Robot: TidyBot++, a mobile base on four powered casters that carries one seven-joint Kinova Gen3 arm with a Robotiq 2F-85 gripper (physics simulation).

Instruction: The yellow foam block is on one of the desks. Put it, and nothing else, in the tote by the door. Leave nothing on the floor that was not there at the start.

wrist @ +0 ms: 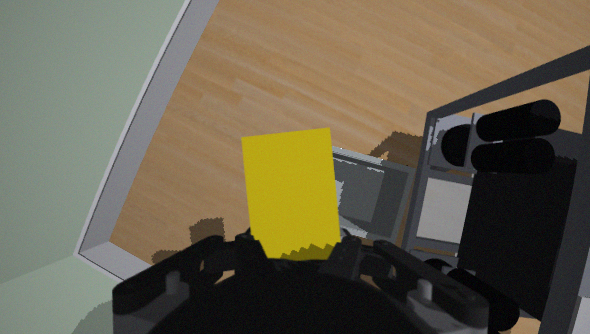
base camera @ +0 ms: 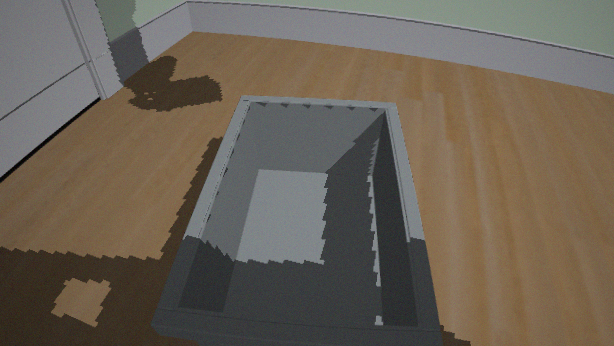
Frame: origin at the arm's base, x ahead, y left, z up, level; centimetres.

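Seen in the pictures: gripper, fingertip midpoint: (wrist: pixel 298 232).
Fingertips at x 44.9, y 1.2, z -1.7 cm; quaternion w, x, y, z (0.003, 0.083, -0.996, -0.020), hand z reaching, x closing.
A point is followed by its place in that frame.
The yellow foam block (wrist: pixel 291 192) @[x 46.2, y -3.0, z 2.6 cm] is between the fingertips of my gripper (wrist: pixel 298 232) @[x 44.9, y 1.2, z -1.7 cm] in the wrist view, and my gripper is shut on it. The block is held well above the floor. The grey tote (base camera: pixel 411 210) @[x 29.4, y -9.6, z -27.7 cm] (wrist: pixel 402 200) @[x 19.2, y -1.0, z -27.7 cm] stands on the floor. In the base camera view it is close in front, and its visible inside holds no object. In the wrist view it lies right of the block, partly hidden behind it. The gripper does not show in the base camera view.
The base's dark frame (wrist: pixel 505 82) with black parts is right of the tote in the wrist view. A white door (base camera: pixel 40 55) @[x 60.4, y 45.1, z -25.5 cm] stands at the left in the base camera view. Green walls with a pale baseboard (base camera: pixel 350 42) @[x 93.7, y -11.4, z -38.5 cm] (wrist: pixel 152 110) @[x 93.2, y -13.2, z -35.5 cm] meet in a corner. Shadows fall on the wooden floor (base camera: pixel 510 200) @[x 41.1, y -30.3, z -39.6 cm].
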